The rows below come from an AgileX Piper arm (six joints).
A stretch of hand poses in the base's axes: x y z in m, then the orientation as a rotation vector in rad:
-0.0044, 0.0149, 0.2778, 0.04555, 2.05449, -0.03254
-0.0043, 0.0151, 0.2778, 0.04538, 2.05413, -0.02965
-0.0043, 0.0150, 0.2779, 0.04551, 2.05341, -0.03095
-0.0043, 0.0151, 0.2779, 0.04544, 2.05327, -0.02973
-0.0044, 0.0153, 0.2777, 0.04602, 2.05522, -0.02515
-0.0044, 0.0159, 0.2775, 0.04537, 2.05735, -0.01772
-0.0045, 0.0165, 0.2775, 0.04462, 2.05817, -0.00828
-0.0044, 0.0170, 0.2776, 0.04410, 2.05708, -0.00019
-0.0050, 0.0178, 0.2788, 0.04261, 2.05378, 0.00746
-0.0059, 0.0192, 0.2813, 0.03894, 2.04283, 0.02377
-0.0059, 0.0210, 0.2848, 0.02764, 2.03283, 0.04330
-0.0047, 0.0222, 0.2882, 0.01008, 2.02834, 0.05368
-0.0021, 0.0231, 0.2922, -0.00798, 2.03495, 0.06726
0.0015, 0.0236, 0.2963, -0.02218, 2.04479, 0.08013
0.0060, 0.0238, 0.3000, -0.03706, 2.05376, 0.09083
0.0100, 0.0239, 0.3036, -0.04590, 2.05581, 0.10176
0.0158, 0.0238, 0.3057, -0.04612, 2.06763, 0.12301
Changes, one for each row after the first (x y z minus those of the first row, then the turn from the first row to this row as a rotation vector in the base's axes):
0.0001, 0.0002, 0.0000, 0.00198, -0.00043, 0.00136
0.0001, 0.0001, 0.0001, 0.00109, -0.00112, 0.00071
0.0001, 0.0002, 0.0001, 0.00193, -0.00129, 0.00128
0.0000, 0.0004, -0.0001, 0.00549, 0.00055, 0.00285
0.0000, 0.0010, -0.0003, 0.01055, 0.00252, 0.00653
-0.0001, 0.0016, -0.0003, 0.01697, 0.00316, 0.01113
0.0000, 0.0021, -0.0002, 0.02249, 0.00193, 0.01498
-0.0006, 0.0029, 0.0010, 0.02724, -0.00148, 0.01932
-0.0015, 0.0043, 0.0035, 0.03710, -0.01262, 0.02895
-0.0015, 0.0061, 0.0070, 0.04603, -0.02272, 0.04547
-0.0003, 0.0073, 0.0104, 0.04580, -0.02713, 0.06255
0.0023, 0.0082, 0.0144, 0.04782, -0.02031, 0.08131
0.0059, 0.0087, 0.0185, 0.05105, -0.01019, 0.09693
0.0104, 0.0089, 0.0222, 0.05241, -0.00085, 0.11205
0.0144, 0.0090, 0.0258, 0.05643, 0.00152, 0.12302
0.0202, 0.0089, 0.0279, 0.07163, 0.01367, 0.13210

